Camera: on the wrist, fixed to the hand. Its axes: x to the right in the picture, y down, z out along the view.
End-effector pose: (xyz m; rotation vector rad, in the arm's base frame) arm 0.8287 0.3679 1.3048 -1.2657 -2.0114 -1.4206
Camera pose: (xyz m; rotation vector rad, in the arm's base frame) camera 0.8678 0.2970 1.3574 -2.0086 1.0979 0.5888
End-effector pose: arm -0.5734 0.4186 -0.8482 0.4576 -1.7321 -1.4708
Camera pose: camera -0.4931 0.3930 -0.8010 -1.8923 -0.5447 0.8535
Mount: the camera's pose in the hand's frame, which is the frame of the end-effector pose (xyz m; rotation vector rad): -0.0151 0.0553 -0.0777 -0.0865 -0.4699 3.1041
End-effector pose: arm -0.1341 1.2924 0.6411 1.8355 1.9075 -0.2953
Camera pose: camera -0.0943 1.3198 0.7247 1.8314 -1.9098 0.4209
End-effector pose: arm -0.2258 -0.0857 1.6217 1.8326 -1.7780 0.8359
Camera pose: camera -0.2892 -0.0249 1.6617 1.5282 1.7874 -0.2705
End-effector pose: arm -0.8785 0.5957 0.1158 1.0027 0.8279 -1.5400
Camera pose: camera -0.8096 0.6610 0.0982 0.5166 -1.0631 1.0546
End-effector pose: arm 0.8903 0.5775 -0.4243 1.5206 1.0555 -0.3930
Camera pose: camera 0.9017 0.6478 -0.3591 1.1045 -1.9766 1.3402
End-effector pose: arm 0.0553 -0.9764 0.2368 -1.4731 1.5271 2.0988
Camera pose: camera 0.0764 -1.0579 0.2841 -1.3893 -1.0432 -0.3792
